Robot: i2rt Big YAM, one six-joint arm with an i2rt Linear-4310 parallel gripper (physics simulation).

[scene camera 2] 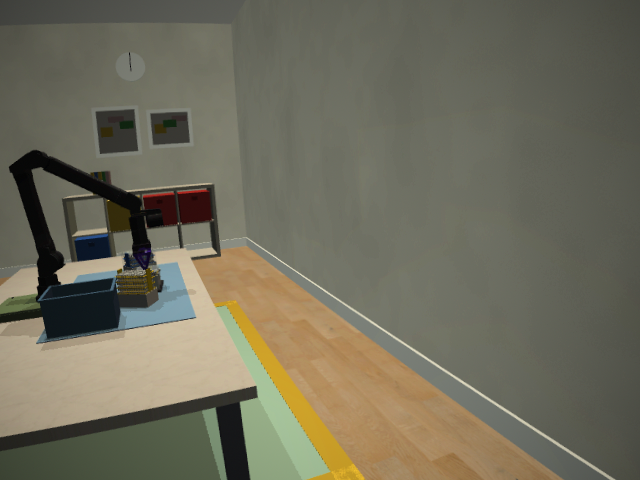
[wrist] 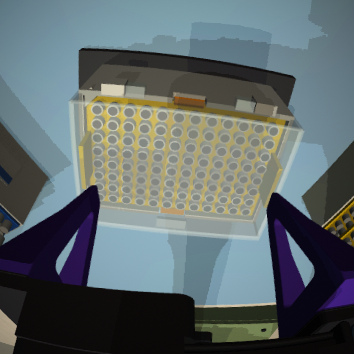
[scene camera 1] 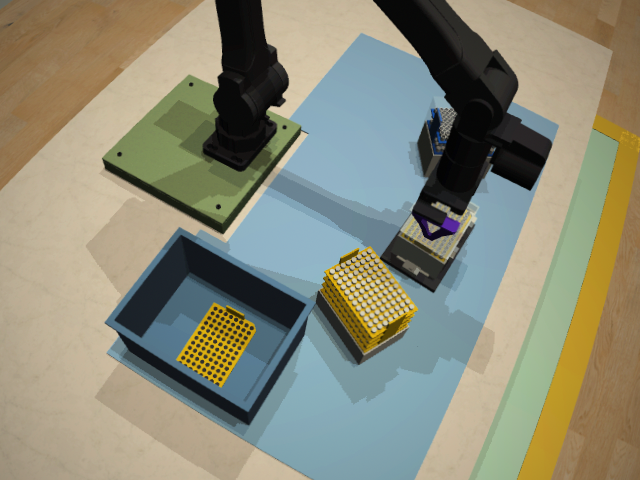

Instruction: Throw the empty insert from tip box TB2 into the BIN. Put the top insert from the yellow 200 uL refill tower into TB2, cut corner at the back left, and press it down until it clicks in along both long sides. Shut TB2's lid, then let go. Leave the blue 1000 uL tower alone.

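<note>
TB2 (scene camera 1: 421, 254) (wrist: 185, 82) stands on its dark base with a yellow insert of tips (wrist: 172, 160) inside. The clear lid (wrist: 75, 150) lies over the insert; whether it is latched, and whether the insert is clicked in, I cannot tell. My gripper (scene camera 1: 439, 227) (scene camera 2: 143, 264) (wrist: 184, 197) is open and empty above TB2, its purple fingers apart near the lid's two ends in the wrist view. The empty yellow insert (scene camera 1: 217, 343) lies in the BIN (scene camera 1: 180, 379) (scene camera 2: 82, 312). The yellow tower (scene camera 1: 369, 294) (scene camera 2: 135, 283) (wrist: 345, 222) stands beside TB2.
The blue tower (scene camera 1: 431, 149) (wrist: 6, 220) stands on TB2's other side, partly hidden by the arm in scene camera 1. The green base plate (scene camera 1: 170, 175) carries the arm on the left. All the boxes stand on the blue mat (scene camera 1: 356, 77).
</note>
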